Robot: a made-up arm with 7 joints. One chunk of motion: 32 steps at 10 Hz.
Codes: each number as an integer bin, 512 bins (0 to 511) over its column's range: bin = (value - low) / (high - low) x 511, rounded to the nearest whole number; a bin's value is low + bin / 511 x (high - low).
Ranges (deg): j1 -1.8..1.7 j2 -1.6..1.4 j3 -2.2..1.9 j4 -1.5..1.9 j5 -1..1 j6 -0.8..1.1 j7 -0.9..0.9
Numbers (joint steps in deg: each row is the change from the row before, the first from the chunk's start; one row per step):
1: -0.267 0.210 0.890 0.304 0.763 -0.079 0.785
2: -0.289 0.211 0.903 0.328 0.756 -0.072 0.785
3: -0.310 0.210 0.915 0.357 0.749 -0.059 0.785
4: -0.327 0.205 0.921 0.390 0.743 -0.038 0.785
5: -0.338 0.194 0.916 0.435 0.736 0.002 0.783
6: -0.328 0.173 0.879 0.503 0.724 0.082 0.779
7: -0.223 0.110 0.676 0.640 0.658 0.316 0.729
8: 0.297 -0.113 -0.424 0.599 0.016 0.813 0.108
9: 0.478 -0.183 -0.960 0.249 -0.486 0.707 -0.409
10: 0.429 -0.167 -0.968 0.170 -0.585 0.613 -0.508
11: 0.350 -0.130 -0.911 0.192 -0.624 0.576 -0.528
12: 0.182 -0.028 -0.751 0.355 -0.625 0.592 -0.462
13: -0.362 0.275 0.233 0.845 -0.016 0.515 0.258
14: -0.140 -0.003 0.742 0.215 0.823 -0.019 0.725
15: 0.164 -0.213 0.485 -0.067 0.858 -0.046 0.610
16: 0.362 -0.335 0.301 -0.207 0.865 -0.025 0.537
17: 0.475 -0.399 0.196 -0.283 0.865 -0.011 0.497
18: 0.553 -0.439 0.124 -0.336 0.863 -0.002 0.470
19: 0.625 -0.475 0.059 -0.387 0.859 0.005 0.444
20: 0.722 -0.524 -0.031 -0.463 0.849 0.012 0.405
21: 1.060 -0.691 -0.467 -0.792 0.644 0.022 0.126
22: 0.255 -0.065 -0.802 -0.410 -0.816 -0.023 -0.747
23: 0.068 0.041 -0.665 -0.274 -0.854 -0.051 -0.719
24: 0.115 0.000 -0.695 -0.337 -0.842 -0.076 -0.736
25: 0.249 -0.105 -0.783 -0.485 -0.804 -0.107 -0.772
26: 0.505 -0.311 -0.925 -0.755 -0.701 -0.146 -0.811
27: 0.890 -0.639 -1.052 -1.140 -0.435 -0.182 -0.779
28: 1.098 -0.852 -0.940 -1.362 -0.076 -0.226 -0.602
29: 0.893 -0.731 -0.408 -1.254 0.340 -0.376 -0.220
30: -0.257 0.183 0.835 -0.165 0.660 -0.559 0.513
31: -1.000 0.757 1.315 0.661 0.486 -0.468 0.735
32: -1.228 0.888 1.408 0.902 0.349 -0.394 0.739
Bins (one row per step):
1: 224 308 385 271 450 194 478
2: 221 308 387 275 449 196 478
3: 218 308 388 279 447 199 478
4: 215 307 389 284 445 205 478
5: 213 306 388 291 444 216 478
6: 215 302 384 301 440 237 477
7: 230 291 358 322 424 300 462
8: 306 253 221 315 260 434 286
9: 333 241 155 263 131 405 139
10: 325 244 154 251 106 380 111
11: 314 250 161 254 96 370 106
12: 289 268 181 279 96 374 124
13: 210 319 303 352 251 354 329
14: 242 272 367 258 466 210 461
15: 287 236 335 215 475 203 429
16: 316 215 312 194 477 208 408
17: 332 205 299 183 477 212 397
18: 344 198 290 175 476 215 389
19: 354 192 282 167 475 217 382
20: 368 183 270 156 472 218 370
21: 418 155 216 106 420 221 291
22: 300 261 174 164 47 209 43
23: 273 280 191 184 37 201 51
24: 280 273 188 175 40 195 47
25: 299 255 177 153 50 186 36
26: 337 220 159 112 76 176 25
27: 393 164 143 54 144 166 34
28: 423 127 157 21 236 154 85
29: 393 148 223 37 342 114 193
30: 225 304 378 201 424 65 401
31: 117 401 438 325 380 89 464
32: 84 424 450 361 345 109 465

